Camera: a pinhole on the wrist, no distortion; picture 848 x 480 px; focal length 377.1 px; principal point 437.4 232.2 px. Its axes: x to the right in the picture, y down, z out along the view. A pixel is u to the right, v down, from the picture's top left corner.
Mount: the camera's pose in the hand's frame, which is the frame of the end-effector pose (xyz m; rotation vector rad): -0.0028 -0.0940 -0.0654 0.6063 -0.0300 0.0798
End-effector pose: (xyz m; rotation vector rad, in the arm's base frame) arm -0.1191 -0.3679 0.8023 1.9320 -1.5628 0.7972
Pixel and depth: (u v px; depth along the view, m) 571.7 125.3 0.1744
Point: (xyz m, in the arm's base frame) 0.1223 -0.4031 0.8031
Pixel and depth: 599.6 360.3 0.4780
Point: 0.1766 -0.7580 0.6337
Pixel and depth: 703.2 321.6 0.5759
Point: 0.2800 -0.9351 0.7250
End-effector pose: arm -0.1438 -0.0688 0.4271 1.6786 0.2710 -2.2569
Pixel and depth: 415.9 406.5 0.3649
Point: -0.4876 -0.0191 0.5556
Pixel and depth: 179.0 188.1 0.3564
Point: -0.3757 0.2249 0.7044
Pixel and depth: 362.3 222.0 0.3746
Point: -0.4470 0.1634 0.5587
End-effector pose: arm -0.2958 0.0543 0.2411 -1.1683 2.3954 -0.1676
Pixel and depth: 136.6 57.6 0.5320
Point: 0.4637 -0.0078 0.3918
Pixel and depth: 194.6 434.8 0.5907
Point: 0.3282 0.3009 -0.0658
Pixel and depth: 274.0 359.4 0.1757
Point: -0.0937 0.0344 0.2211
